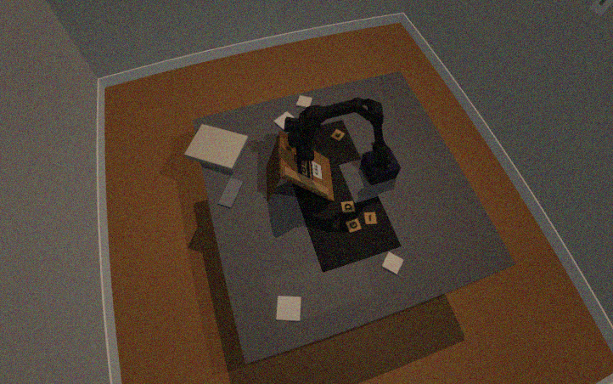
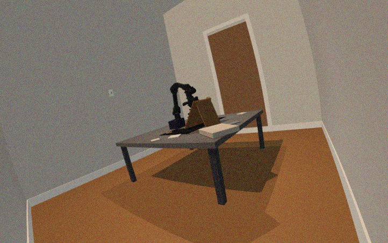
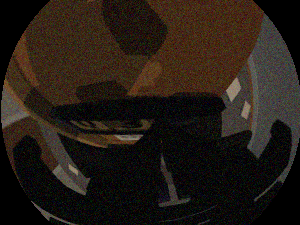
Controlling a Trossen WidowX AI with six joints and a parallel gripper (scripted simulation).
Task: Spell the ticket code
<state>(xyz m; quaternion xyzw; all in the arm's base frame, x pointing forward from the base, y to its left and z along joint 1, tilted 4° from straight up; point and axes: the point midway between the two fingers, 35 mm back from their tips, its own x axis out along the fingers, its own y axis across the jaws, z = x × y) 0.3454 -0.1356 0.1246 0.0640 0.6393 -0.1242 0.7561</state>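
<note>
Now: the white ticket 8 cm below my gripper tip, 7 cm to the left of it and 4 cm behind it. Round my gripper tip: black mat 17 cm below, 15 cm behind, 14 cm to the left; grey slab 38 cm ahead, 17 cm below; letter tile 25 cm behind, 17 cm below, 15 cm to the right.
</note>
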